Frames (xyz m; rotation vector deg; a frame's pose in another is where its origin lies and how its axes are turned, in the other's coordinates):
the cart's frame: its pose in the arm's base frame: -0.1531 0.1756 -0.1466 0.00 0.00 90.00
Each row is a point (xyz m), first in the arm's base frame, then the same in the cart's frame.
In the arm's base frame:
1: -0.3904 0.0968 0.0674
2: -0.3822 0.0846 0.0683
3: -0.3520 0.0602 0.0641
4: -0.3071 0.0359 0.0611
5: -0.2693 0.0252 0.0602
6: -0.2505 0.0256 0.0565
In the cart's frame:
1: -0.0788 0.2373 0.2140
2: -0.0910 0.2291 0.2149
3: -0.1154 0.1989 0.2107
4: -0.1397 0.1540 0.2077
5: -0.1504 0.1162 0.2068
6: -0.1500 0.0974 0.2031

